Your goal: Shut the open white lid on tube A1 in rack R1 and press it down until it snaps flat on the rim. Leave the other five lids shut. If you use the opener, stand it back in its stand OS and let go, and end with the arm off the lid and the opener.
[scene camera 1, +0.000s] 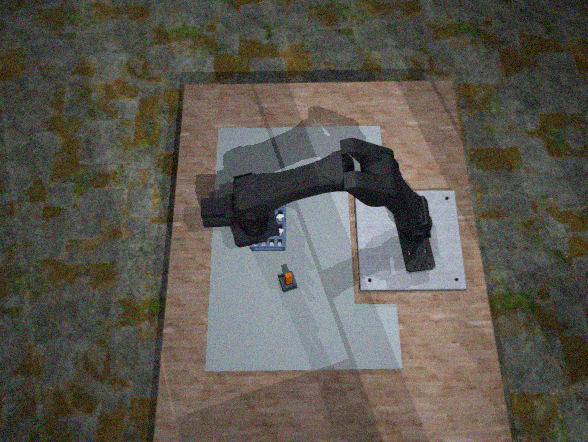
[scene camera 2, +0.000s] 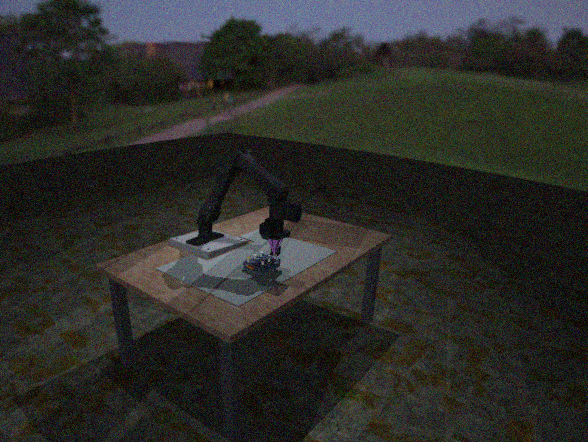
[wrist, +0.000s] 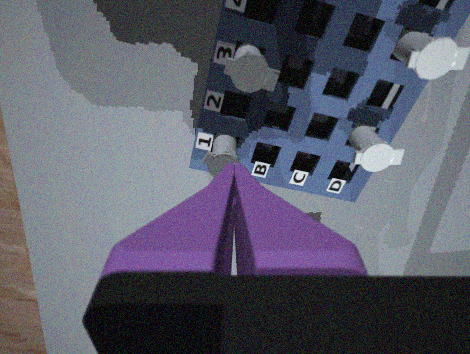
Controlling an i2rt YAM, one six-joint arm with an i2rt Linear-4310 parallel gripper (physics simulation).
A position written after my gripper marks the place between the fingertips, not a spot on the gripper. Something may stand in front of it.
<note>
I see my gripper [scene camera 1: 257, 240] and a grey mat [scene camera 1: 252, 325].
My gripper is seen too in the wrist view [wrist: 234, 176].
</note>
